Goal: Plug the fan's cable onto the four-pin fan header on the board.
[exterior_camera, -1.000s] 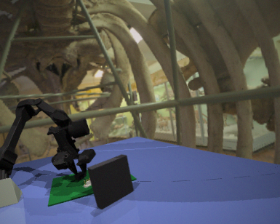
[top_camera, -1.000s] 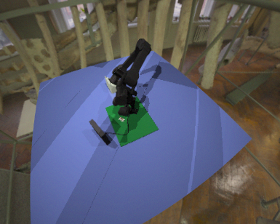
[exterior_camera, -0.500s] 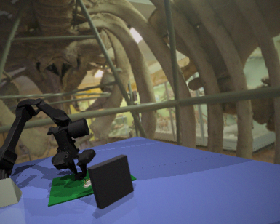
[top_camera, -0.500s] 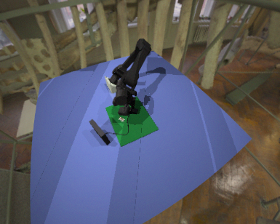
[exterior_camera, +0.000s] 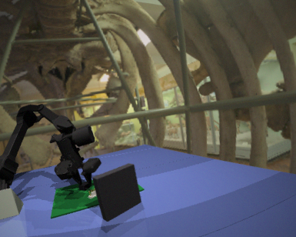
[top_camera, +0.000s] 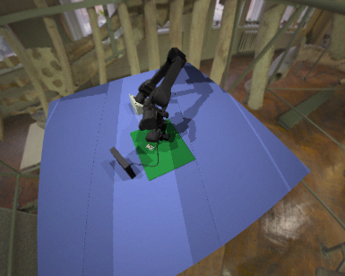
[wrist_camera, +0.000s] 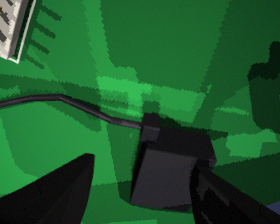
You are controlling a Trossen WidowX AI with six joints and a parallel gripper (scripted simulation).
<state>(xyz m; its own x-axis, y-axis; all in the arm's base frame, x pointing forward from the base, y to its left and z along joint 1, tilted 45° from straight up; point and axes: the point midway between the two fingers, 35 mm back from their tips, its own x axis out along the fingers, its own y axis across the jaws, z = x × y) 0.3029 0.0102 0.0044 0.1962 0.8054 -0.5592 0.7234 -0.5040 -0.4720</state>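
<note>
The fan plug is 2 cm to the left of my gripper tip and 1 cm below it. From my gripper tip the other things lie so: green board: 4 cm below, 3 cm to the right, 2 cm ahead; white four-pin header: 8 cm to the right, 2 cm below, 1 cm ahead; black cable: 1 cm to the right, 1 cm below.
</note>
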